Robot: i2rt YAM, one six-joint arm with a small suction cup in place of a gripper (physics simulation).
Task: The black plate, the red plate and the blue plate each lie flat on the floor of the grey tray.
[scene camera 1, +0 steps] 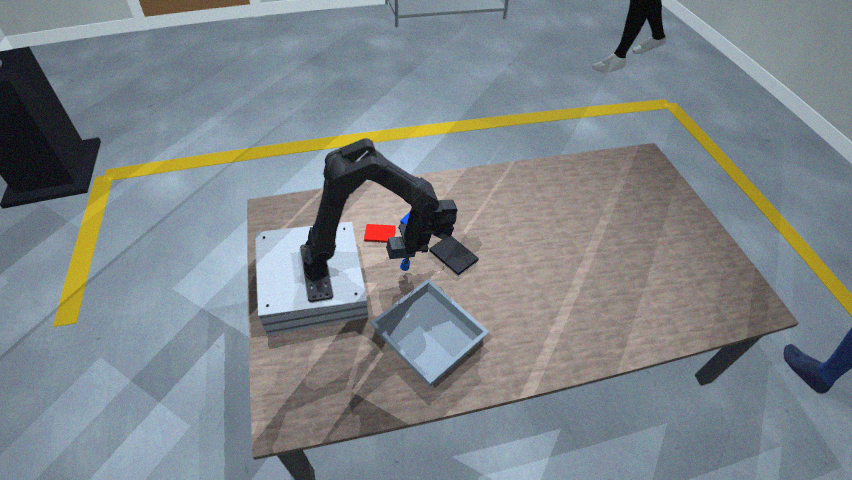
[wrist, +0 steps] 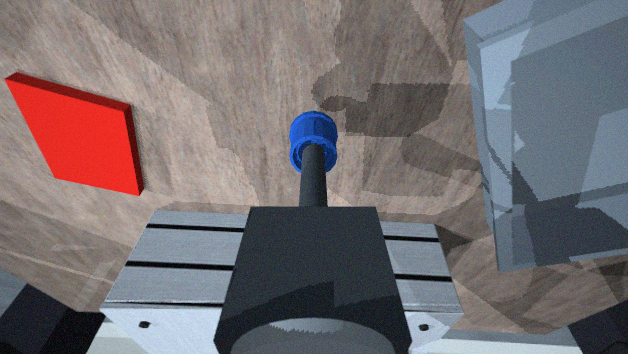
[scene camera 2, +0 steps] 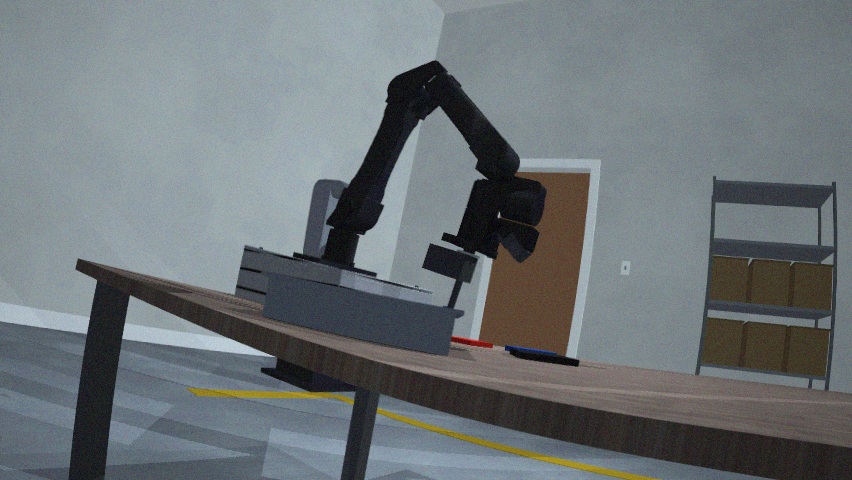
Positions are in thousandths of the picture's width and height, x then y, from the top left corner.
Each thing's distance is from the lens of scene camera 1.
my suction cup (scene camera 1: 476,514): 137 cm
black plate (scene camera 1: 538,539): 157 cm
The marked spots on the black plate and my suction cup are 26 cm apart.
